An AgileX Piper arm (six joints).
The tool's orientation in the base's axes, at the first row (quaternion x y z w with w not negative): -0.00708, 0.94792, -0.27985, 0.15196
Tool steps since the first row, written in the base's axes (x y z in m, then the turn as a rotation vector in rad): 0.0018, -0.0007, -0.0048, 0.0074, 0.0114, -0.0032; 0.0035, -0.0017, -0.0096, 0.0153, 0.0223, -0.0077; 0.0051, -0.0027, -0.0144, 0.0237, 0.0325, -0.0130; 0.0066, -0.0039, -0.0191, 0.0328, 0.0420, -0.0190; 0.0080, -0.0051, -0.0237, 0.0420, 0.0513, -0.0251; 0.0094, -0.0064, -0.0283, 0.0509, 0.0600, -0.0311; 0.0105, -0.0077, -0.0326, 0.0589, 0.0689, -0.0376
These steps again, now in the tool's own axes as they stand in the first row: -0.0003, 0.0021, 0.0047, -0.0073, 0.0118, -0.0013; -0.0004, 0.0039, 0.0096, -0.0146, 0.0240, -0.0012; -0.0005, 0.0058, 0.0144, -0.0221, 0.0360, 0.0001; -0.0005, 0.0074, 0.0192, -0.0300, 0.0479, 0.0025; -0.0004, 0.0089, 0.0239, -0.0380, 0.0596, 0.0052; -0.0003, 0.0104, 0.0287, -0.0456, 0.0708, 0.0080; 0.0000, 0.0116, 0.0331, -0.0523, 0.0823, 0.0108
